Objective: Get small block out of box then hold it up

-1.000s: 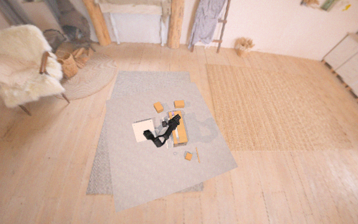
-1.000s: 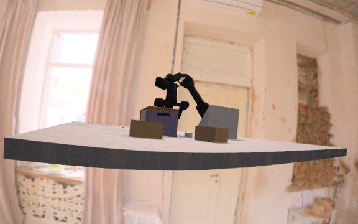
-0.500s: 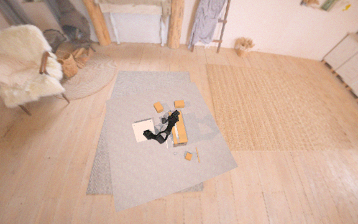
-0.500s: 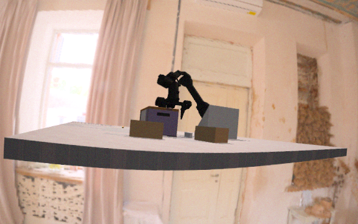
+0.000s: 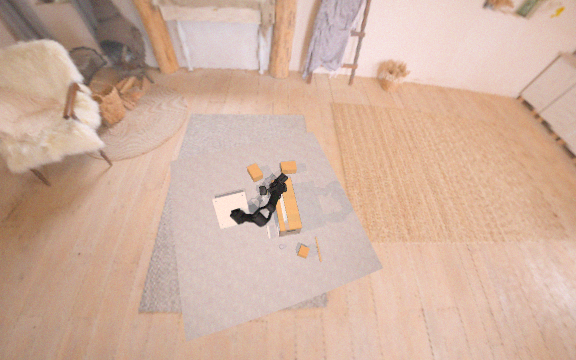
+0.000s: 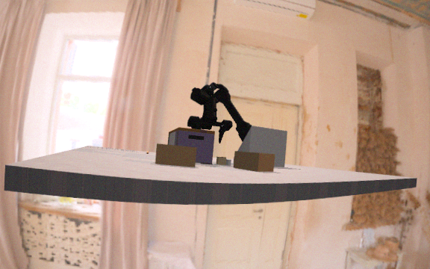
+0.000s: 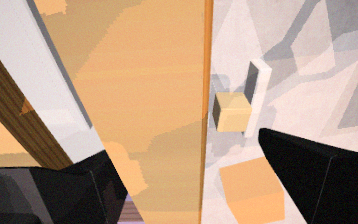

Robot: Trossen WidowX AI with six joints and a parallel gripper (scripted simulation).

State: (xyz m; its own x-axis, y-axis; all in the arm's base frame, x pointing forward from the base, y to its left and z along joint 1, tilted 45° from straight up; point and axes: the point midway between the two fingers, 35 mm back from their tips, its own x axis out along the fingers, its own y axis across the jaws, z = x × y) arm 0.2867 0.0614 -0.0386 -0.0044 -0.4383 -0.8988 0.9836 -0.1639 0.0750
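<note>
My gripper tip is now 70 mm above the yellow block, 40 mm to the right of it and 40 mm past it. The rest, counted from my gripper tip: thin orange stick (490 mm to the right, 160 mm ahead, 80 mm below).
</note>
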